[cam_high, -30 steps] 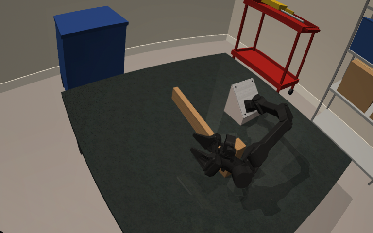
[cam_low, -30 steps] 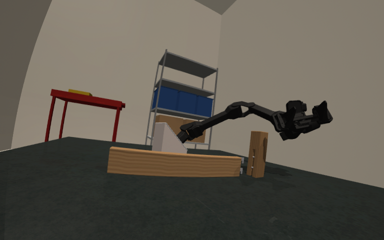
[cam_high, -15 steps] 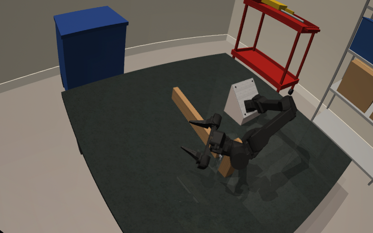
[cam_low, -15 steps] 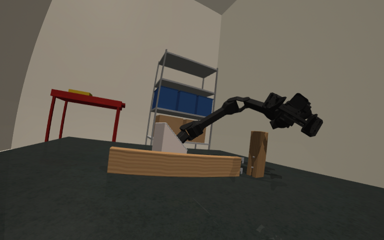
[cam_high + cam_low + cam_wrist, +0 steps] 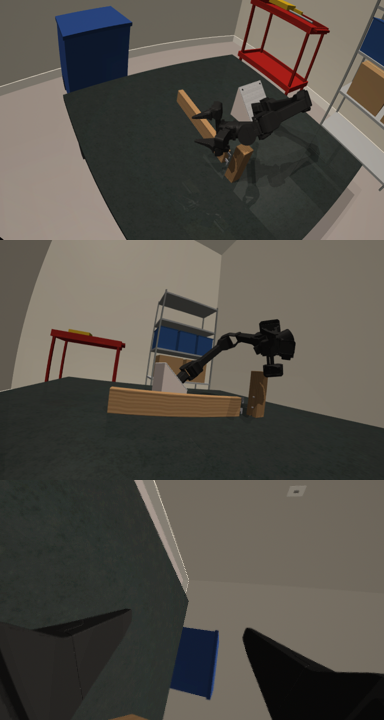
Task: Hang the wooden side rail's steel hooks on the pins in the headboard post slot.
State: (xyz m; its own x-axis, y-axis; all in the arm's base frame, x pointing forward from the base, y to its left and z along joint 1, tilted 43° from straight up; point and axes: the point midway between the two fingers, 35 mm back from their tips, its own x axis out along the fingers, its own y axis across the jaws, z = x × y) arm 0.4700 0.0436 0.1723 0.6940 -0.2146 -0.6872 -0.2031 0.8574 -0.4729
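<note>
My gripper tip is 160 mm past the upright headboard post, 120 mm to the right of it and 140 mm above it.
</note>
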